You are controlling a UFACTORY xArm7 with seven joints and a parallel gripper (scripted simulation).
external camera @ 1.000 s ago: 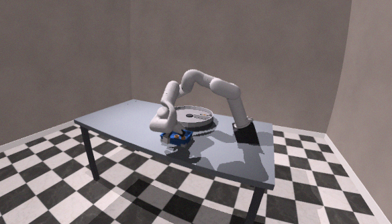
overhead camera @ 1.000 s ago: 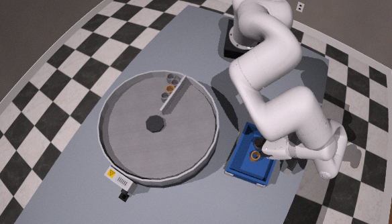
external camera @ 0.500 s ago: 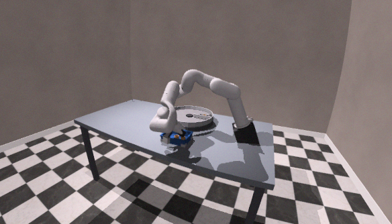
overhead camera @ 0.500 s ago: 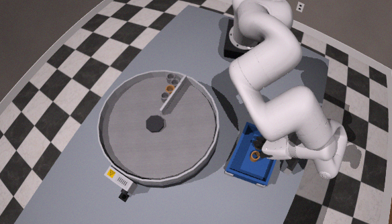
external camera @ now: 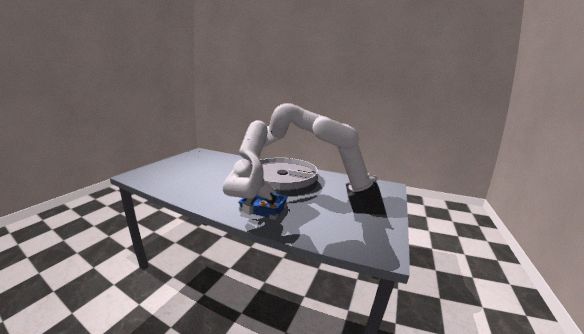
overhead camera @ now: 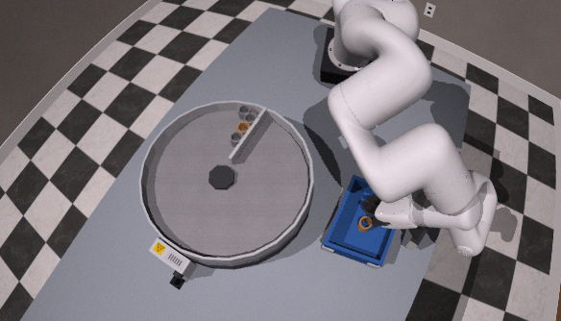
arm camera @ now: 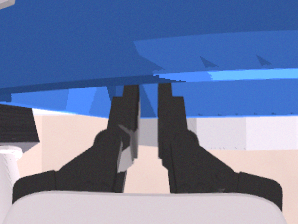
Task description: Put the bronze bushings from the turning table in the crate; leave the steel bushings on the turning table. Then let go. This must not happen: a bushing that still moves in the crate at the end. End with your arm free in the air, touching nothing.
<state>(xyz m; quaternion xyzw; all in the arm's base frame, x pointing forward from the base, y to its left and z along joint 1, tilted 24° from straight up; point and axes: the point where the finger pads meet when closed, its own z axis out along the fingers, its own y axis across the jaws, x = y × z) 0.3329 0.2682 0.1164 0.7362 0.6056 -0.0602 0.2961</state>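
My gripper is now 40 mm short of the blue crate, 30 mm above it and 10 mm to the right of it. The rest, counted from my hand: turning table (320 mm to the right, 160 mm ahead).
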